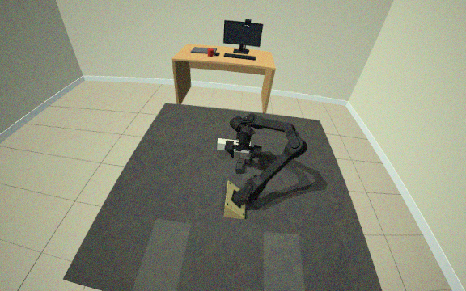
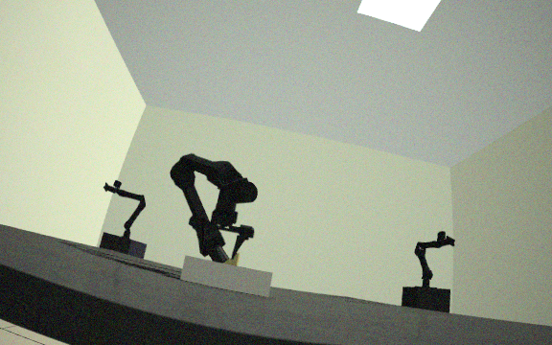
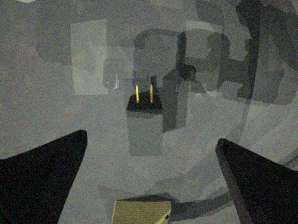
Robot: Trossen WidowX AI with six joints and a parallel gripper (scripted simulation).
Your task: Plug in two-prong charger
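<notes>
The dark two-prong charger is 1 cm to the left of my gripper tip and 5 cm below it.
</notes>
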